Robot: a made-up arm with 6 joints. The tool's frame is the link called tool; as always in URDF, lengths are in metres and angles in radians. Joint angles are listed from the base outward. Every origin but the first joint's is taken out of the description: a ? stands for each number. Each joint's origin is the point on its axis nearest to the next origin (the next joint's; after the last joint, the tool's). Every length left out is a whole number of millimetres.
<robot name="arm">
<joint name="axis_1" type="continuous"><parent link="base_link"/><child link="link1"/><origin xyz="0 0 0.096" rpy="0 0 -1.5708"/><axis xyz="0 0 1"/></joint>
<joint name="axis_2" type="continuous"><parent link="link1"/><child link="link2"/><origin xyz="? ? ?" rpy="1.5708 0 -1.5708"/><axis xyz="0 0 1"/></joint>
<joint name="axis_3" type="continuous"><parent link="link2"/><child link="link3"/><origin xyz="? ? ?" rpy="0 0 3.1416"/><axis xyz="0 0 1"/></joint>
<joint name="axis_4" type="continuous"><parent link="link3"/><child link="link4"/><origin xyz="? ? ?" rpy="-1.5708 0 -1.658"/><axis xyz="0 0 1"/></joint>
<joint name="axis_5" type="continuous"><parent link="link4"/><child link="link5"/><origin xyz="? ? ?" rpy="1.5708 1.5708 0"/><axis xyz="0 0 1"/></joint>
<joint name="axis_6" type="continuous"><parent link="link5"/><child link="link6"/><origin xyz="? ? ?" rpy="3.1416 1.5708 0"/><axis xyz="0 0 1"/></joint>
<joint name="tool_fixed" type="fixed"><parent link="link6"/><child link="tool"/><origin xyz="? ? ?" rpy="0 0 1.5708"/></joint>
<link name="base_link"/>
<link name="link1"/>
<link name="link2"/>
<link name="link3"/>
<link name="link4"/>
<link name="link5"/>
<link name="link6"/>
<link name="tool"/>
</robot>
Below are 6 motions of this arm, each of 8 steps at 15 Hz.
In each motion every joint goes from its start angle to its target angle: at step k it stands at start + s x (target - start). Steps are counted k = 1, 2, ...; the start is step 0. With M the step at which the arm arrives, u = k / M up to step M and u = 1 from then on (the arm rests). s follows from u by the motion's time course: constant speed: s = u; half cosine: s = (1 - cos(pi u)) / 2; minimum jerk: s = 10 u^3 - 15 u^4 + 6 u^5.
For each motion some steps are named. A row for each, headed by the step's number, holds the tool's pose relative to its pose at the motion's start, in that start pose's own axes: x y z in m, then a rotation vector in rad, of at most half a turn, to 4 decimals.
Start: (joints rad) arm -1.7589 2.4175 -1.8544 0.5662 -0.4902 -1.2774
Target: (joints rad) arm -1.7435 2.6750 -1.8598 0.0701 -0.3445 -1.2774
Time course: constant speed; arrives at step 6
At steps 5, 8:
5: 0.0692 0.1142 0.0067 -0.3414 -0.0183 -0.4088
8: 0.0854 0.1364 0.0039 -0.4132 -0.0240 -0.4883

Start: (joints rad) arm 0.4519 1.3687 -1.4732 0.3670 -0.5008 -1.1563
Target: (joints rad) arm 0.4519 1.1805 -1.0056 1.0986 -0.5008 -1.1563
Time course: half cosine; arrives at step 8
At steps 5, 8:
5: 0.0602 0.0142 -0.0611 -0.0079 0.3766 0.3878
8: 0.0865 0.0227 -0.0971 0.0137 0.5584 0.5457

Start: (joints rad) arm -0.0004 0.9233 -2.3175 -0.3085 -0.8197 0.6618
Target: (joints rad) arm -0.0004 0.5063 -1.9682 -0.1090 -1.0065 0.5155
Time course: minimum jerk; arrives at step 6
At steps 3, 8:
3: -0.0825 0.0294 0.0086 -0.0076 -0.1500 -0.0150
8: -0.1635 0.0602 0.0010 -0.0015 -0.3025 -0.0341

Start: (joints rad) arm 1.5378 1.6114 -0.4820 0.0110 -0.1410 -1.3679
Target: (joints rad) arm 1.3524 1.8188 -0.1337 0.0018 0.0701 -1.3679
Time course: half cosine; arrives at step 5
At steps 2, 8:
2: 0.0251 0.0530 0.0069 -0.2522 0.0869 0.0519
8: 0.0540 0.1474 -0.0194 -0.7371 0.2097 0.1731

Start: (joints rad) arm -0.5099 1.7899 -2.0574 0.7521 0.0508 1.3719
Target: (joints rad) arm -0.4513 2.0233 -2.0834 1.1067 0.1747 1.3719
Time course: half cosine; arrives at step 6
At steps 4, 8:
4: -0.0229 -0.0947 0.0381 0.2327 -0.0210 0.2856
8: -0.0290 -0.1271 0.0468 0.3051 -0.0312 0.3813

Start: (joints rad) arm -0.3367 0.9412 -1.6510 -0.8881 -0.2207 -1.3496
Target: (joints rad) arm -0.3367 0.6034 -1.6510 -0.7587 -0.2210 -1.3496
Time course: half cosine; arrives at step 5
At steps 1, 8:
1: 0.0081 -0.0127 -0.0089 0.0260 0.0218 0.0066
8: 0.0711 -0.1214 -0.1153 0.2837 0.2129 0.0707

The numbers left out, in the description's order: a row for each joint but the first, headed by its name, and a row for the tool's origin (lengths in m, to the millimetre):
axis_2: 0 0 0
axis_3: 0.31 0.042 0
axis_4: 0.203 -0.036 0
axis_5: 0 0 0
axis_6: -0.122 0 0
tool: 0 0 0

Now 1 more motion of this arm.
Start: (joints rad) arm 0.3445 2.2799 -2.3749 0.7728 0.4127 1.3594
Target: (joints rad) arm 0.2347 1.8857 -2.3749 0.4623 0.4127 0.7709
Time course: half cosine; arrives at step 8
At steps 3, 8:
3: 0.0206 0.0543 -0.0441 -0.1111 -0.0244 -0.2991
8: 0.0717 0.1511 -0.1644 -0.3427 -0.1972 -0.9572

